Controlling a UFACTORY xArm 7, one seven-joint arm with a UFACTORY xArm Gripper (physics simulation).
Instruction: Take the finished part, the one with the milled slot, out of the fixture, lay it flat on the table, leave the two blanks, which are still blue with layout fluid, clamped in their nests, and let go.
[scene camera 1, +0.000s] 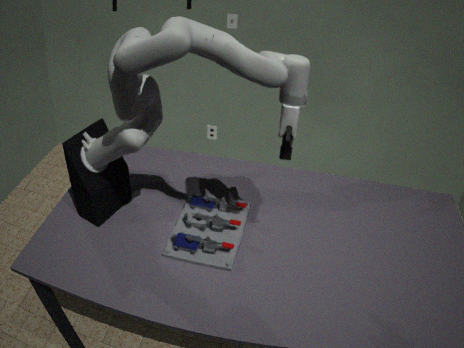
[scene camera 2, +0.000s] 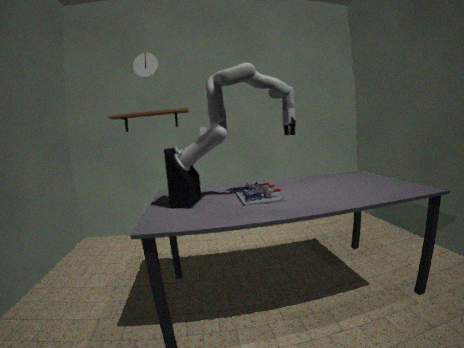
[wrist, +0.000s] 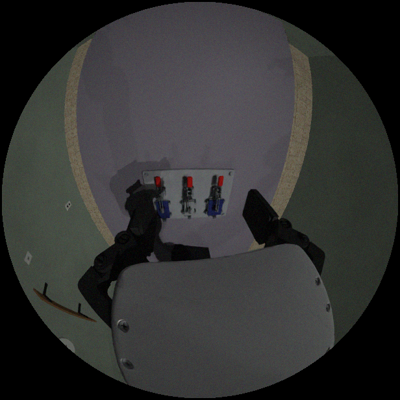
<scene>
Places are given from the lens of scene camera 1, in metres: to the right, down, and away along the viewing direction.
my gripper (scene camera 1: 286, 150): 0.16, -0.07, 1.10
fixture plate (scene camera 1: 232, 234): 0.00, 0.21, 1.29
</scene>
